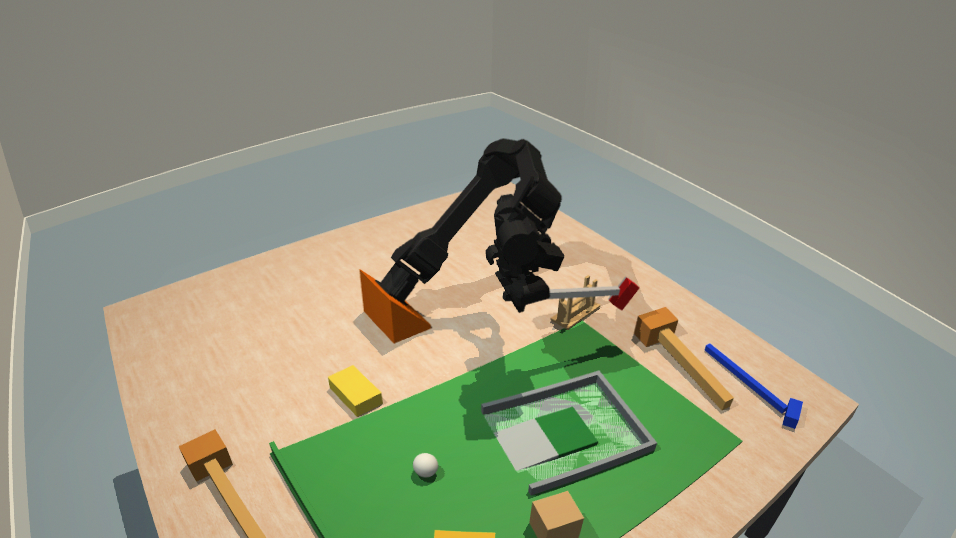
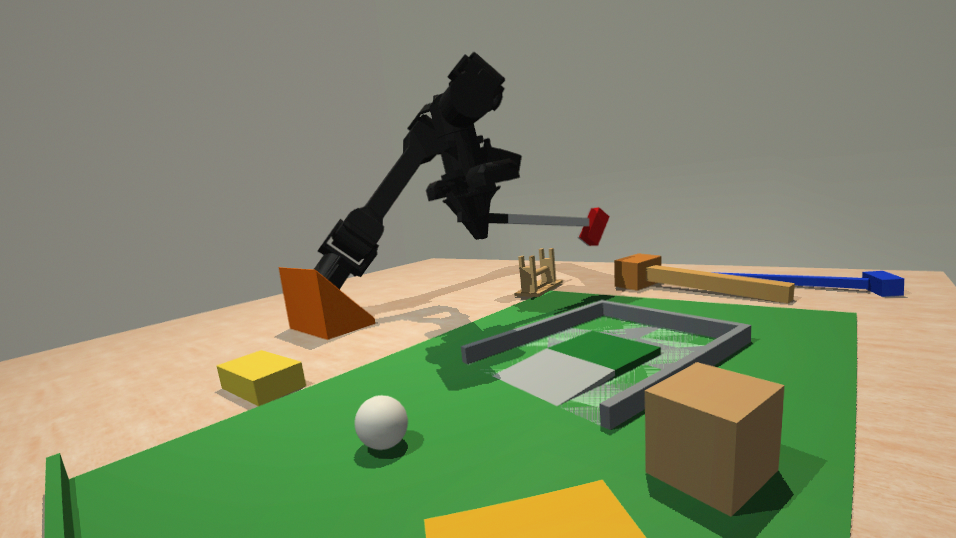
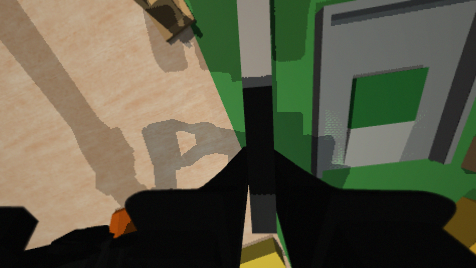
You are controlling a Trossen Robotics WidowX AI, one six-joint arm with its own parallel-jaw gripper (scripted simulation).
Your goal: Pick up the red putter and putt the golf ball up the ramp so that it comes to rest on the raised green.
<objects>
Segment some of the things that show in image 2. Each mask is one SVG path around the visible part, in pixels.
My gripper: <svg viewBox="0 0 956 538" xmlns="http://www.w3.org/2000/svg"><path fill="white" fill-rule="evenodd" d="M471 129L447 134L438 139L439 144L435 147L434 152L435 155L441 154L445 174L441 176L440 181L428 185L426 194L428 201L446 197L447 199L442 200L443 203L446 203L456 216L457 212L465 212L471 223L462 223L471 235L478 240L488 237L491 199L501 187L501 185L496 186L495 183L520 178L519 172L522 155L492 147L489 138L484 140L483 135L477 136L476 131Z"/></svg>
A blue putter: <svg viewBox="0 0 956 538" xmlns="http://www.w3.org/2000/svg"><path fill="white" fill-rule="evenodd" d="M904 295L904 278L885 271L862 272L862 278L719 273L795 283L795 286L866 289L881 297Z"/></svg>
A brown cube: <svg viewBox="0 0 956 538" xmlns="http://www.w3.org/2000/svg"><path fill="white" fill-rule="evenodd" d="M696 362L645 390L645 473L732 517L778 471L785 385Z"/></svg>
</objects>
